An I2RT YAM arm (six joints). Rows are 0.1 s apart.
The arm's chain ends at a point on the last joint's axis. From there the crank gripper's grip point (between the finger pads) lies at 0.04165 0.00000 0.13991 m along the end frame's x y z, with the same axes.
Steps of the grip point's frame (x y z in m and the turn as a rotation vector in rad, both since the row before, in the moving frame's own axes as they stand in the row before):
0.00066, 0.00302, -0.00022, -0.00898, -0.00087, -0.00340
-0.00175, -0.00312, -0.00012, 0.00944, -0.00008, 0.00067
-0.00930, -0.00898, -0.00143, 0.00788, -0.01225, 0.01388
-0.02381, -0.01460, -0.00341, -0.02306, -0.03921, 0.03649
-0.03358, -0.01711, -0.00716, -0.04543, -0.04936, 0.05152
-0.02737, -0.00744, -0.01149, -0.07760, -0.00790, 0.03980
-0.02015, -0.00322, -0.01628, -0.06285, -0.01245, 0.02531
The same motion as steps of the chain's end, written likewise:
0.00078, 0.00190, -0.00025, -0.00898, -0.00087, -0.00340
-0.00174, -0.00183, -0.00012, 0.00944, -0.00008, 0.00067
-0.00759, -0.00844, -0.00193, 0.00788, -0.01225, 0.01388
-0.01821, -0.01926, -0.00488, -0.02306, -0.03921, 0.03649
-0.02641, -0.02547, -0.00885, -0.04543, -0.04936, 0.05152
-0.02602, -0.01993, -0.01133, -0.07760, -0.00790, 0.03980
-0.01828, -0.01305, -0.01648, -0.06285, -0.01245, 0.02531

